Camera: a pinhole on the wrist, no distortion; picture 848 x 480 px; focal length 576.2 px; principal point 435.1 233.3 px. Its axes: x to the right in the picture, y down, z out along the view. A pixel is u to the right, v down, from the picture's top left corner.
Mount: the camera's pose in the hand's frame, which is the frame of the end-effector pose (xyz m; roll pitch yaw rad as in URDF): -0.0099 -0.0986 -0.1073 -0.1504 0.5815 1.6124
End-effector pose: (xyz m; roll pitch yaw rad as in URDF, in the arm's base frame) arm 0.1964 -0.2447 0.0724 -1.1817 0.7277 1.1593
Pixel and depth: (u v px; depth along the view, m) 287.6 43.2 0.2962
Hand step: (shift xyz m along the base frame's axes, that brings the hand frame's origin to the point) -0.1370 0.1373 0.0227
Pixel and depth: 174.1 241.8 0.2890
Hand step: -0.1375 0.1034 0.1338
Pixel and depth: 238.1 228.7 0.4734
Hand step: -0.3156 0.1597 0.1461
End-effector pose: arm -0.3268 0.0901 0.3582 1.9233 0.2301 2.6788
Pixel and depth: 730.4 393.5 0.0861
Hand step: 0.0131 -0.0802 0.0157
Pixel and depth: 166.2 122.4 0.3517
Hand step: 0.1378 0.2120 -0.1305
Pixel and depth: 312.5 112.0 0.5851
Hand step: 0.2074 0.4277 -0.0424
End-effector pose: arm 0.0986 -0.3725 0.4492 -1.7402 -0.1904 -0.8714
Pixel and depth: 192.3 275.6 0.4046
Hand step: 0.1807 0.2776 -0.0452
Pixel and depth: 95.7 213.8 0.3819
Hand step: 0.2242 0.2650 0.0118
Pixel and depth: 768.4 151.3 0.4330
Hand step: 0.0697 0.0100 -0.3652
